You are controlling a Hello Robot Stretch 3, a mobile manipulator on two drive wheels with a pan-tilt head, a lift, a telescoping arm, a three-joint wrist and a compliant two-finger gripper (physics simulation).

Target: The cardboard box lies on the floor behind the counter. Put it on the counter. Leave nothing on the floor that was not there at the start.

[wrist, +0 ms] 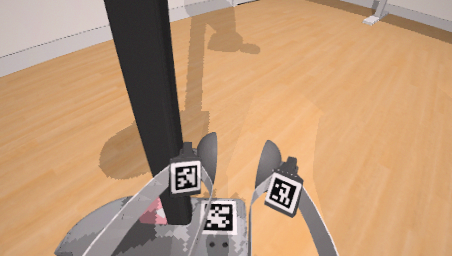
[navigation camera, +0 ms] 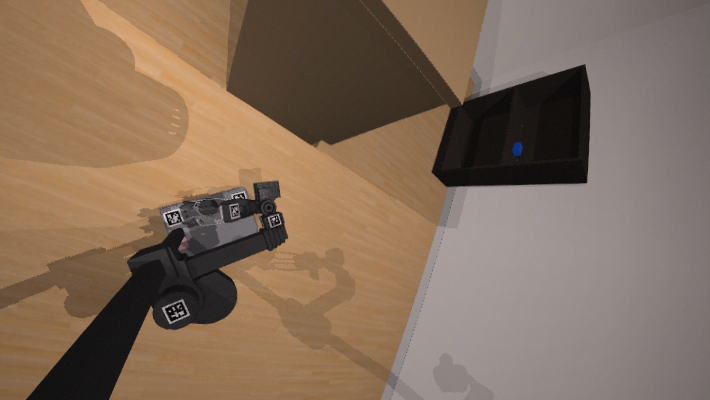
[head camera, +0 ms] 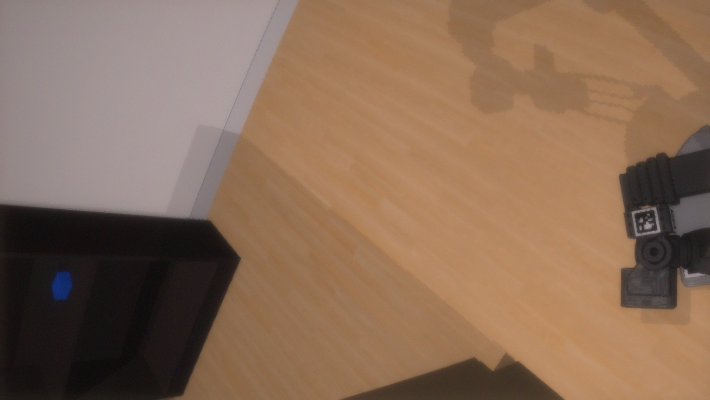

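Seen in the pictures: gripper, fingertip midpoint: [navigation camera: 181,215]; robot's base, link origin: [navigation camera: 208,206].
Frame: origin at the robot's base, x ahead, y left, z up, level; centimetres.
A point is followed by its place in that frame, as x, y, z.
The cardboard box cannot be made out in these views. A large brown block [head camera: 465,385] {19.7, -61.2, 29.4} [navigation camera: 330,70] {34.9, -44.1, 62.5}, which looks like the counter, stands at the top middle of the navigation view and at the bottom edge of the head view. Its side is in shade and a lighter tan face shows at its right in the navigation view. A small corner shape beside its edge is too unclear to name. My gripper [wrist: 239,154] {1.3, 7.9, 38.0} is open and empty, folded in over my base, with floor showing between its fingertips. It is well apart from the block.
A black open shelf unit [head camera: 100,235] {-30.1, -182.0, 55.7} [navigation camera: 515,176] {-32.1, -184.1, 65.8} with a small blue object [head camera: 62,286] {-13.3, -197.4, 64.8} [navigation camera: 517,149] {-13.7, -197.0, 65.0} stands by the white wall [head camera: 110,100] {-75.6, -169.1, 58.1} [navigation camera: 575,280] {-91.0, -155.3, 104.9}. My dark mast [wrist: 145,75] rises beside the fingers. A pale furniture foot [wrist: 372,20] shows far off.
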